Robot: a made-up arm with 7 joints. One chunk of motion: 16 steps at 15 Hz.
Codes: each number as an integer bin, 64 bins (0 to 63) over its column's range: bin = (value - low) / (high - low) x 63, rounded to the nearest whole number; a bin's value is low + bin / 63 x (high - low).
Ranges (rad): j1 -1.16..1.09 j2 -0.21..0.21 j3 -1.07..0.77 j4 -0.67..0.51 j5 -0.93..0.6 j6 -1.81..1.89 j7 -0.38..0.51
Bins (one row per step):
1: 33 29 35 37 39 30 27
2: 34 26 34 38 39 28 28
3: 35 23 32 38 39 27 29
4: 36 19 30 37 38 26 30
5: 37 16 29 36 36 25 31
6: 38 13 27 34 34 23 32
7: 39 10 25 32 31 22 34
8: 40 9 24 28 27 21 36
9: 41 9 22 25 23 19 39
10: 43 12 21 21 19 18 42
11: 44 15 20 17 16 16 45
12: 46 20 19 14 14 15 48
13: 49 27 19 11 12 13 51
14: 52 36 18 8 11 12 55
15: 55 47 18 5 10 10 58
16: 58 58 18 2 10 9 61
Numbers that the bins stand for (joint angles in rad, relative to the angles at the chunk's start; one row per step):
1: 0.0186 -0.0167 -0.0478 0.0230 0.0171 -0.0481 0.0014
2: 0.0543 -0.0367 -0.0770 0.0417 0.0171 -0.1656 0.0156
3: 0.0900 -0.0567 -0.1354 0.0417 0.0171 -0.2243 0.0297
4: 0.1257 -0.0833 -0.1938 0.0230 -0.0071 -0.2830 0.0438
5: 0.1614 -0.1033 -0.2230 0.0043 -0.0557 -0.3417 0.0579
6: 0.1971 -0.1233 -0.2814 -0.0332 -0.1043 -0.4592 0.0721
7: 0.2329 -0.1433 -0.3398 -0.0706 -0.1771 -0.5179 0.1003
8: 0.2686 -0.1500 -0.3690 -0.1456 -0.2743 -0.5767 0.1286
9: 0.3043 -0.1500 -0.4275 -0.2017 -0.3714 -0.6941 0.1710
10: 0.3757 -0.1300 -0.4567 -0.2767 -0.4686 -0.7529 0.2133
11: 0.4114 -0.1100 -0.4859 -0.3516 -0.5414 -0.8703 0.2557
12: 0.4829 -0.0767 -0.5151 -0.4078 -0.5900 -0.9290 0.2981
13: 0.5900 -0.0300 -0.5151 -0.4640 -0.6386 -1.0465 0.3405
14: 0.6971 0.0300 -0.5443 -0.5202 -0.6629 -1.1052 0.3970
15: 0.8043 0.1033 -0.5443 -0.5763 -0.6871 -1.2227 0.4394
16: 0.9114 0.1767 -0.5443 -0.6325 -0.6871 -1.2814 0.4817

